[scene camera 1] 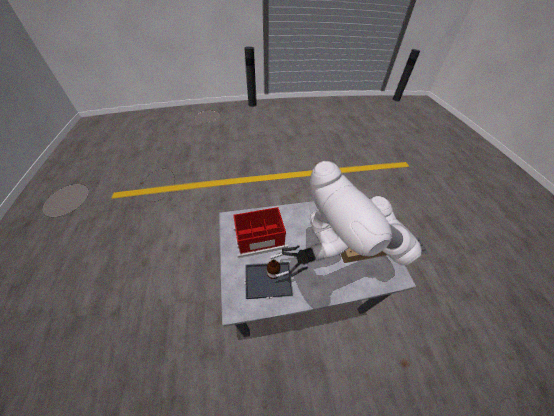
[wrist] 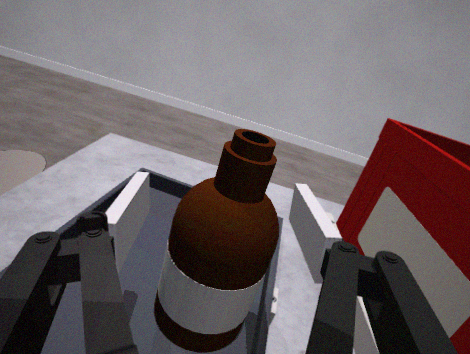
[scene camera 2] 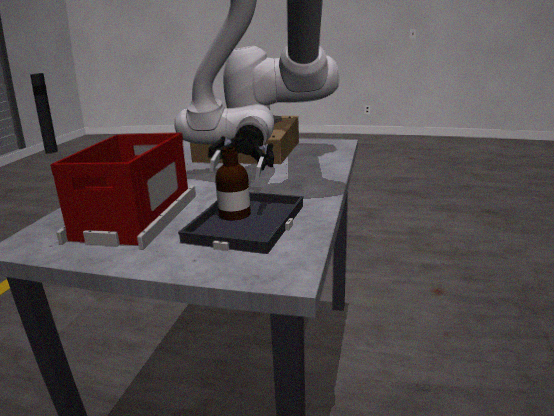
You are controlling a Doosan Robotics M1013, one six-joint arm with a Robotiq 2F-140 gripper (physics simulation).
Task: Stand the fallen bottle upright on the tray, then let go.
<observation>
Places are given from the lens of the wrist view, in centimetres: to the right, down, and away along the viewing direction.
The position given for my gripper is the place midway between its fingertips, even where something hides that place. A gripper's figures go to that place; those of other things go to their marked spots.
my gripper [wrist: 221,196]: -1, 1, 20
brown bottle [wrist: 225,230]: 0, 3, 17
</observation>
